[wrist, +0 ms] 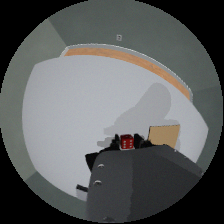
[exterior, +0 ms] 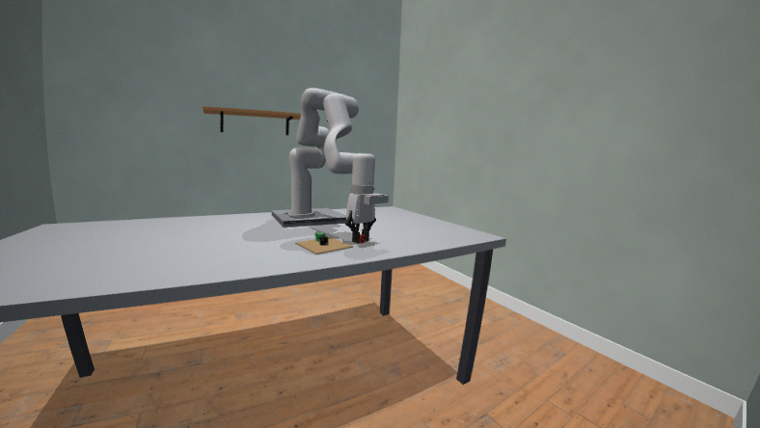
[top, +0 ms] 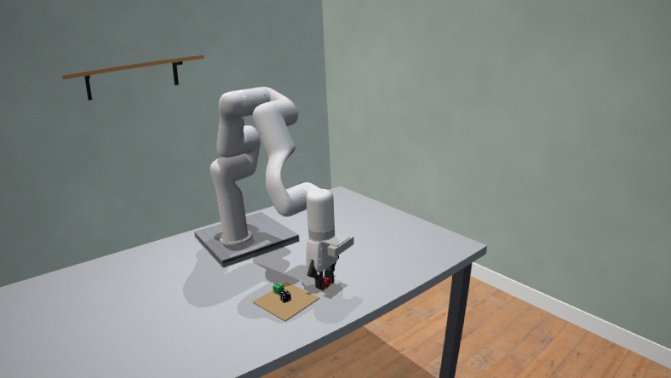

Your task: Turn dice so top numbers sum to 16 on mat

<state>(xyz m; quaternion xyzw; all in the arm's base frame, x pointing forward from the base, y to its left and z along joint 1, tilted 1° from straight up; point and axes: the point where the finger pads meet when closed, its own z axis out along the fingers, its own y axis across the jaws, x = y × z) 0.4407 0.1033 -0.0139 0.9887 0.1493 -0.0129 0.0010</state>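
Right now my hand is 1 cm above the red die. Round my hand: black die (13 cm to the right, 1 cm below); tan mat (13 cm to the right, 2 cm below); green die (5 cm behind, 13 cm to the right, 1 cm below).
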